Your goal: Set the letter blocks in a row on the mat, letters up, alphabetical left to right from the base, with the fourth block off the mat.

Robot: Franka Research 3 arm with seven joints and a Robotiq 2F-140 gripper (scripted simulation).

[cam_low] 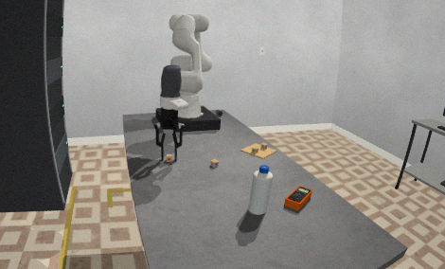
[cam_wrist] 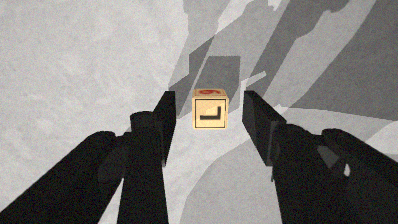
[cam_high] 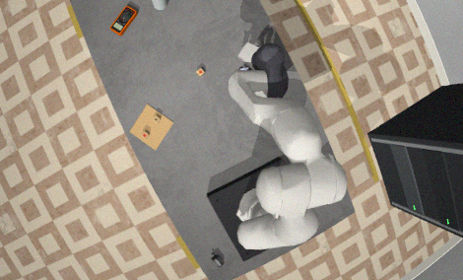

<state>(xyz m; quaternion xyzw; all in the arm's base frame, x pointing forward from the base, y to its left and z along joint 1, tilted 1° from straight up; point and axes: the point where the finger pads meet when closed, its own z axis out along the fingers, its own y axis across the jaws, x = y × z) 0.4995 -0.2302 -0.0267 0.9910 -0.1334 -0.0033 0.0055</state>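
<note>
My gripper is now 10 mm past the tan mat, 470 mm to the right of it and 30 mm above it. From my hand the other things lie so: white bottle 470 mm ahead, 210 mm to the left, 50 mm above; red k block 30 mm behind, 510 mm to the left, 20 mm below.
</note>
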